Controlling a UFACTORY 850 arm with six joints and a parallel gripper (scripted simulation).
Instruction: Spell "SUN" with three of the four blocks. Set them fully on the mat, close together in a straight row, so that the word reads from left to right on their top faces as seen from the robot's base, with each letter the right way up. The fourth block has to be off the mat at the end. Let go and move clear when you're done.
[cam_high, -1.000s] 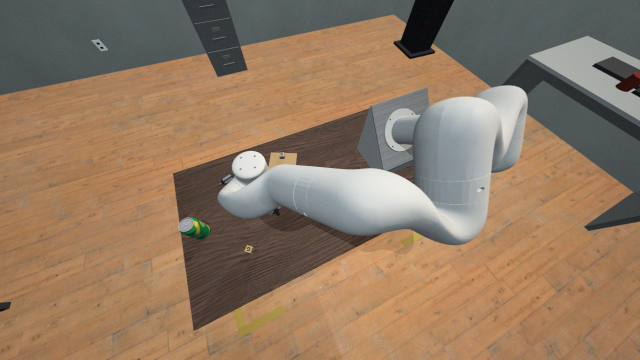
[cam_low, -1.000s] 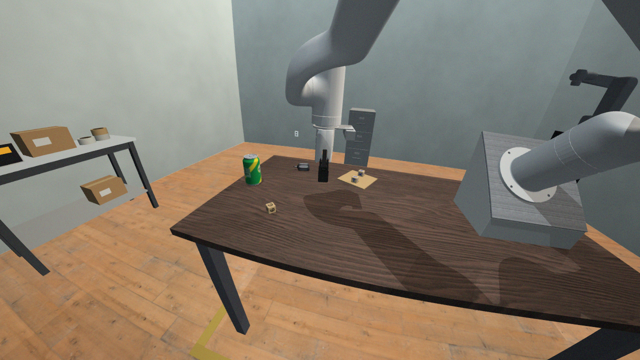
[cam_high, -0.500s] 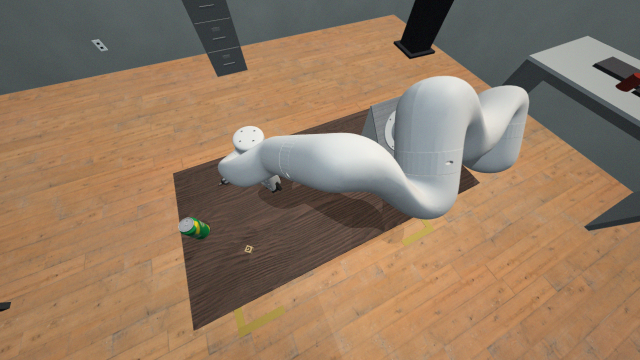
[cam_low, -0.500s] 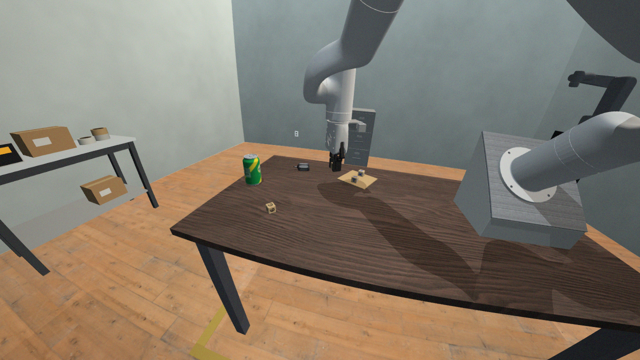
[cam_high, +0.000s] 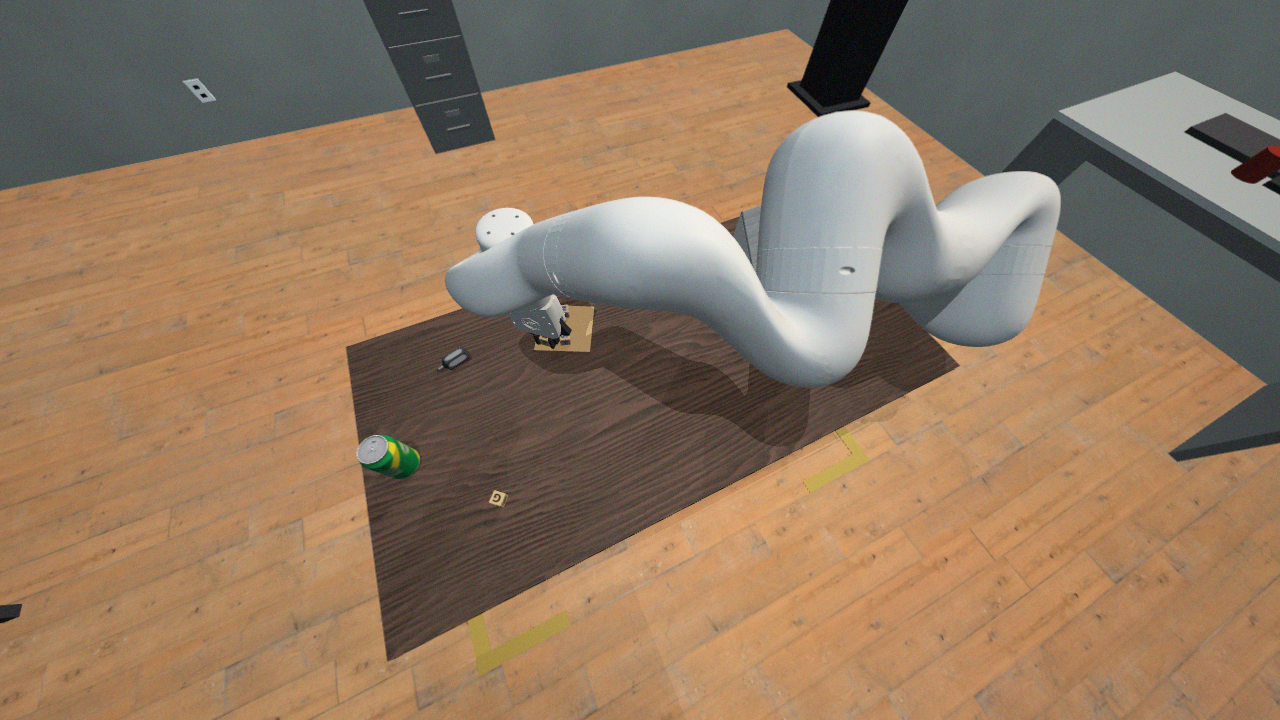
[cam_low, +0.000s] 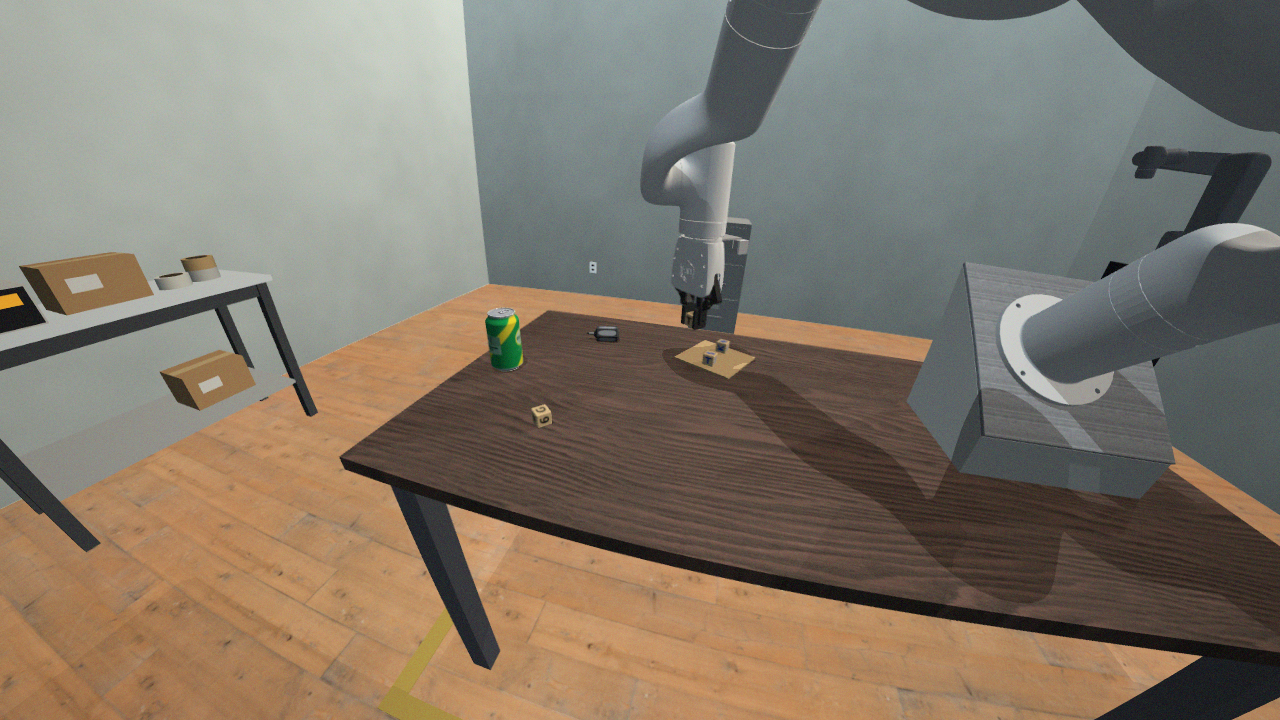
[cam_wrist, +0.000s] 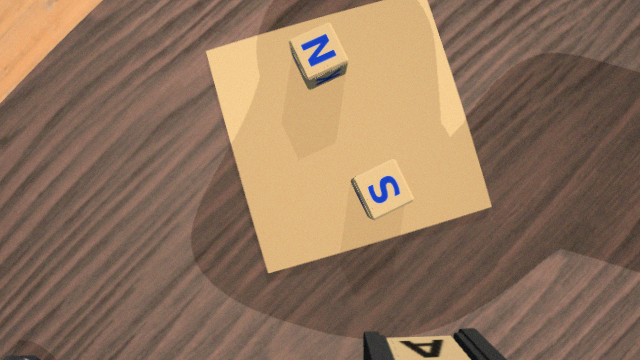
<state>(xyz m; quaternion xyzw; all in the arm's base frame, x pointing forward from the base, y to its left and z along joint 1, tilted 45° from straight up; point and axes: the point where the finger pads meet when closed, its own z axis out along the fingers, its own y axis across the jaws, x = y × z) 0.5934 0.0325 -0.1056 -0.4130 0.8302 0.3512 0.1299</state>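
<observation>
The tan mat lies 50 mm behind my hand, 90 mm to the right of it and 130 mm below it. The rest, counted from my hand: s block: 40 mm behind, 50 mm to the right, 110 mm below; n block: 60 mm behind, 130 mm to the right, 110 mm below; u block: 10 mm below.
</observation>
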